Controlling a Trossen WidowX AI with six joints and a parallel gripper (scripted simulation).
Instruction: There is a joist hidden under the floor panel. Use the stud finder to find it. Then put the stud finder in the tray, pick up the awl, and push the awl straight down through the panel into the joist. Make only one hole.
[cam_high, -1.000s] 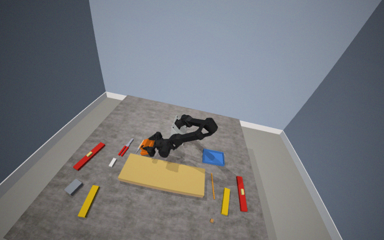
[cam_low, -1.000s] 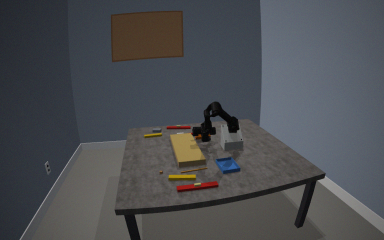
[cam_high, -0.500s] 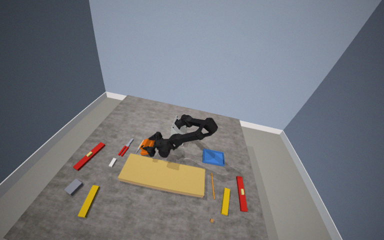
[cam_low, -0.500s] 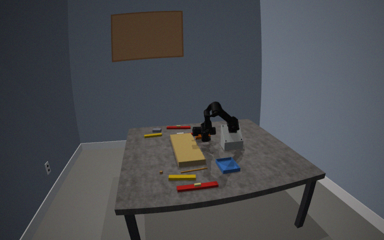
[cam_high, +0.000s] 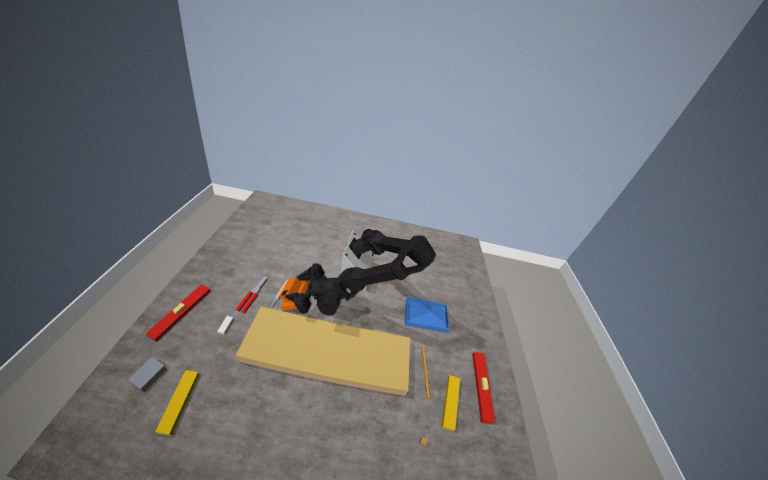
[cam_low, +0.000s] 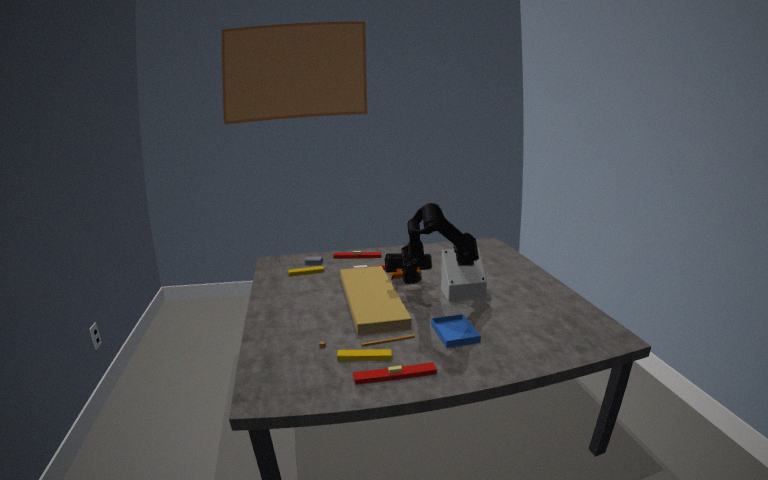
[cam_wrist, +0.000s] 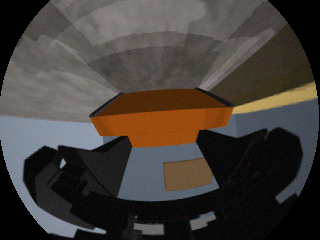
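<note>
Right now the orange stud finder is 1 cm below my gripper tip and 1 cm ahead of it. Round my gripper tip: wooden-handled tool (5 cm below, 4 cm to the right, 1 cm ahead); grey block (40 cm ahead, 24 cm to the right, 5 cm below); white piece (18 cm ahead, 14 cm to the right, 6 cm below).
</note>
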